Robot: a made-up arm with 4 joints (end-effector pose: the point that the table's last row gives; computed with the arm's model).
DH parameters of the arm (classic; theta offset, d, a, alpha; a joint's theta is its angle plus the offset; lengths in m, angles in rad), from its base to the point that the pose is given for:
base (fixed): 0 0 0 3.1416
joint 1: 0 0.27 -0.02 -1.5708
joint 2: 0 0.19 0.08 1.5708
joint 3: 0.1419 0 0.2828 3.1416
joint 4: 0.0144 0 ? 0
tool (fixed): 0.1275 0.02 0 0
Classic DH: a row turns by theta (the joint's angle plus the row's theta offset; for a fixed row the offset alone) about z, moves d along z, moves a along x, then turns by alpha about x.
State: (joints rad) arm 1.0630 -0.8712 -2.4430 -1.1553
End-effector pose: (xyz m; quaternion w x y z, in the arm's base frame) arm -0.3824 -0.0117 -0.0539 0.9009 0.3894 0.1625 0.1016
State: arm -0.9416 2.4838 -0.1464 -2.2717
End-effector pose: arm -0.3976 -0.3482 0.0875 0.2681 0.9457 -0.0353 -0.1802
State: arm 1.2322 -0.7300 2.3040 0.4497
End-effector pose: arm -0.0074 -0.0114 -0.2684 0.0257 -0.1092 0.3398 -0.9338
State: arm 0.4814 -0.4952 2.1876 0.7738
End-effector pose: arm -0.1087 0.0543 -0.1925 0.5658 -0.1102 0.2189 -0.7873
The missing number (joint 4, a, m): -0.3932
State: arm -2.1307 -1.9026 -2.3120 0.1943
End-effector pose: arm 0.2293 0.0637 -0.4701 0.3948 -0.1520 -0.7999 -0.4257
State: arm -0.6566 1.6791 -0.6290 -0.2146
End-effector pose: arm 0.0756 -0.1550 -0.3191 0.5743 0.0899 -0.7389 0.3408
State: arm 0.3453 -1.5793 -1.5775 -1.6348
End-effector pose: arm 0.0571 0.1521 -0.0018 0.6899 0.1019 0.7028 -0.1408
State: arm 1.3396 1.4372 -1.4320 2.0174
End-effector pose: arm 0.1557 0.0030 0.2730 0.3713 -0.4473 0.4830 0.6548
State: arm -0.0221 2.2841 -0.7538 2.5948
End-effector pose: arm -0.4954 -0.0073 0.2489 0.0475 0.9056 -0.0840 -0.4130
